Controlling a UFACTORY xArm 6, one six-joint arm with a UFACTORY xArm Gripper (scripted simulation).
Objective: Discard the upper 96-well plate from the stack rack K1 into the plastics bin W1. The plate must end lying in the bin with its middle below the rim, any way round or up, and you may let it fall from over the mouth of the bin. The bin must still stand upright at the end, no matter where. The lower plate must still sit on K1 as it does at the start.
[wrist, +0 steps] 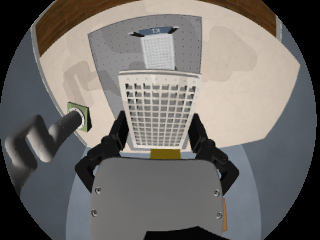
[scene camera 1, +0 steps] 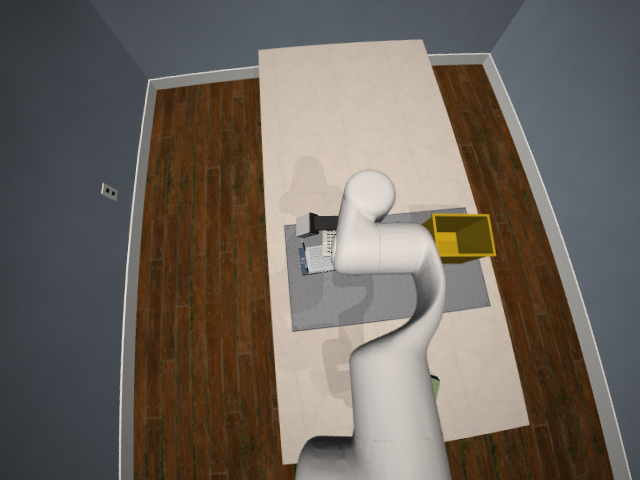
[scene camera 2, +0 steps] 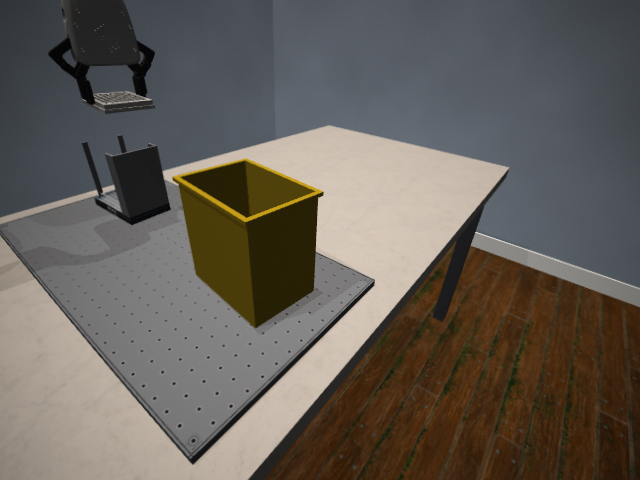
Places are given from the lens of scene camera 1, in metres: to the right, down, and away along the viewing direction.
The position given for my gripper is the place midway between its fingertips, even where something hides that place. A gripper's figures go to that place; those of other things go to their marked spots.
my gripper (scene camera 1: pixel 347 240): 0.07, 0.00, 0.61
yellow plastics bin W1 (scene camera 1: pixel 462 238): 0.51, -0.01, 0.83
